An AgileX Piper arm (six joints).
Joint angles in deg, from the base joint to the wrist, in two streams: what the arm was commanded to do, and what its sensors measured. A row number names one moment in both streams.
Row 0, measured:
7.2, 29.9, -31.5, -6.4, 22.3, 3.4
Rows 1 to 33, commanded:
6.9, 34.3, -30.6, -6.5, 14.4, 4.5
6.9, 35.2, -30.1, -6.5, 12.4, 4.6
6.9, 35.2, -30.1, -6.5, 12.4, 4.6
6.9, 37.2, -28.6, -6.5, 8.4, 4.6
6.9, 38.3, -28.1, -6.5, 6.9, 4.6
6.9, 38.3, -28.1, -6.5, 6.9, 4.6
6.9, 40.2, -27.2, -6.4, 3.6, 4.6
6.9, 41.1, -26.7, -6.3, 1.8, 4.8
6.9, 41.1, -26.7, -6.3, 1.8, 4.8
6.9, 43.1, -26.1, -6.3, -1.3, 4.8
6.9, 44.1, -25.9, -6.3, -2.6, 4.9
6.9, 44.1, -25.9, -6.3, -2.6, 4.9
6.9, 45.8, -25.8, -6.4, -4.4, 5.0
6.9, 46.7, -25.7, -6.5, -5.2, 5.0
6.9, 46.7, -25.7, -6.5, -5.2, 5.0
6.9, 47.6, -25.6, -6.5, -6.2, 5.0
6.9, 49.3, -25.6, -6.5, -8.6, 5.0
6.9, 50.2, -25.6, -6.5, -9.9, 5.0
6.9, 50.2, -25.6, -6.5, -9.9, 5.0
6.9, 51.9, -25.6, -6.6, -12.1, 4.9
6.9, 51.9, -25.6, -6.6, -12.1, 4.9
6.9, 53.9, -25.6, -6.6, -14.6, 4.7
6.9, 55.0, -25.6, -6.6, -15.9, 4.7
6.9, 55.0, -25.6, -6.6, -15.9, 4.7
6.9, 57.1, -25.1, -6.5, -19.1, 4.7
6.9, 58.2, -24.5, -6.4, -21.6, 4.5
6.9, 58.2, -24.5, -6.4, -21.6, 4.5
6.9, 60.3, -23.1, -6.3, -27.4, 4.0
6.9, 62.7, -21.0, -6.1, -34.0, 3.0
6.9, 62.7, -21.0, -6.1, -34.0, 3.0
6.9, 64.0, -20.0, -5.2, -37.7, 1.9
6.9, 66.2, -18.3, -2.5, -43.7, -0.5
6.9, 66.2, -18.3, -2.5, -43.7, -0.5
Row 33, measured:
7.2, 63.7, -20.3, -5.2, -34.0, 2.8
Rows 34 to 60, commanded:
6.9, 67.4, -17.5, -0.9, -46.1, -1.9
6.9, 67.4, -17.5, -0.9, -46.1, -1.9
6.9, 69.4, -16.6, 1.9, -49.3, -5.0
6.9, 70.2, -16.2, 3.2, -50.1, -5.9
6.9, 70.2, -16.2, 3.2, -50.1, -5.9
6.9, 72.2, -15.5, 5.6, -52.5, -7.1
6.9, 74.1, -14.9, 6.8, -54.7, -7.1
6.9, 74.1, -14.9, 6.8, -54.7, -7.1
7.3, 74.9, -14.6, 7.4, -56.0, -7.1
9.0, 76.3, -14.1, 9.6, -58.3, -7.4
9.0, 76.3, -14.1, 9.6, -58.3, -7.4
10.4, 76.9, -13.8, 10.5, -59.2, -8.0
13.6, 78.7, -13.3, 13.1, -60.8, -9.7
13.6, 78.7, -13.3, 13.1, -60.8, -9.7
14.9, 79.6, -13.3, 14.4, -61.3, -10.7
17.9, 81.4, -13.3, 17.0, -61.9, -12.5
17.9, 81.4, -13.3, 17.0, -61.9, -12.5
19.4, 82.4, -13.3, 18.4, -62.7, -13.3
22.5, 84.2, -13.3, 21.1, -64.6, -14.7
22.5, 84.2, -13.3, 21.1, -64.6, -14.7
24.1, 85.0, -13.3, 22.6, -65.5, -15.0
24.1, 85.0, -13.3, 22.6, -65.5, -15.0
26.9, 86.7, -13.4, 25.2, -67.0, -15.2
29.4, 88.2, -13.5, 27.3, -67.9, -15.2
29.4, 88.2, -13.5, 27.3, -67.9, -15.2
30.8, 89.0, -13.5, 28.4, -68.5, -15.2
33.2, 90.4, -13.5, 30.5, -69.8, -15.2
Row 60, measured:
30.4, 88.9, -13.6, 27.3, -67.0, -14.3
